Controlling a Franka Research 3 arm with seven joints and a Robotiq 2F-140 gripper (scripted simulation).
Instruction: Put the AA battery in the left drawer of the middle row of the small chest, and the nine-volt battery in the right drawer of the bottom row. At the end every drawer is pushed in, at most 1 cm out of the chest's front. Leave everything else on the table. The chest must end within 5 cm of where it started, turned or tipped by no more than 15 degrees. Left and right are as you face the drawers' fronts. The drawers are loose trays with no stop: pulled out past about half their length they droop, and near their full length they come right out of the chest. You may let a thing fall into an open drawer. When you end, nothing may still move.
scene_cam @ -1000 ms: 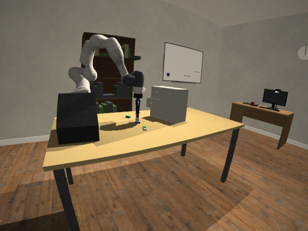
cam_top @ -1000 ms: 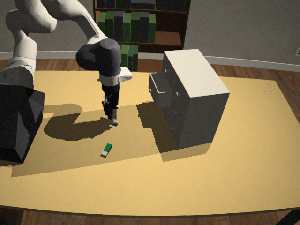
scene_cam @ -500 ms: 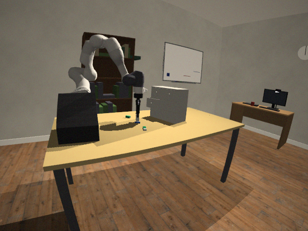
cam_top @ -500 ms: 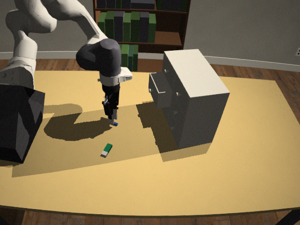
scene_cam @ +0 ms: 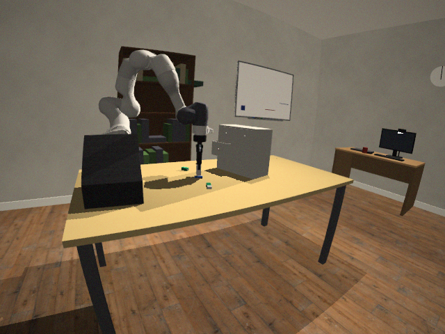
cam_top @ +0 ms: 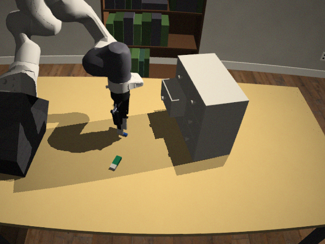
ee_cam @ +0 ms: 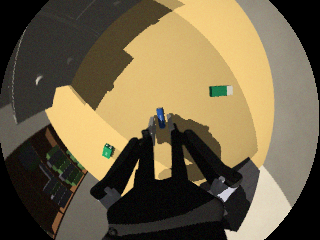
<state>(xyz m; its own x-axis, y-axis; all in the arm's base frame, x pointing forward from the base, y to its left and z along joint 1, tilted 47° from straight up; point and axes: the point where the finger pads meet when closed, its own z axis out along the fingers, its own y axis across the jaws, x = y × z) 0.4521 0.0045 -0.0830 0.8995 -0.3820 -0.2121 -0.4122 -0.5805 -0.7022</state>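
Right now the blue AA battery is 5 cm below my hand. From my hand the other things lie so: nine-volt battery (19 cm to the left, 5 cm below, 1 cm ahead).
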